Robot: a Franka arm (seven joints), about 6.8 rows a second.
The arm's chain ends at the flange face. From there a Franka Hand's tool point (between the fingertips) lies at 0.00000 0.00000 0.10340 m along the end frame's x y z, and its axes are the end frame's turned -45 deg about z.
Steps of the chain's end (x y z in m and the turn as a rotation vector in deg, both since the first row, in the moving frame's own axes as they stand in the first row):
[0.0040 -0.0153 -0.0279 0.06 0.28 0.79]
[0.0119 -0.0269 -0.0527 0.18 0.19 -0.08]
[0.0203 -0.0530 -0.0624 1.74 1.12 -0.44]
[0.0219 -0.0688 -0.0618 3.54 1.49 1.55]
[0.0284 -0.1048 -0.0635 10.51 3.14 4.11]
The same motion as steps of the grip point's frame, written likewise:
[0.0141 -0.0077 -0.0279 -0.16 0.24 0.79]
[0.0279 -0.0106 -0.0527 -0.01 0.26 -0.08]
[0.0555 -0.0239 -0.0625 0.44 2.02 -0.44]
[0.0706 -0.0357 -0.0620 1.45 3.56 1.55]
[0.1118 -0.0627 -0.0654 5.21 9.65 4.11]

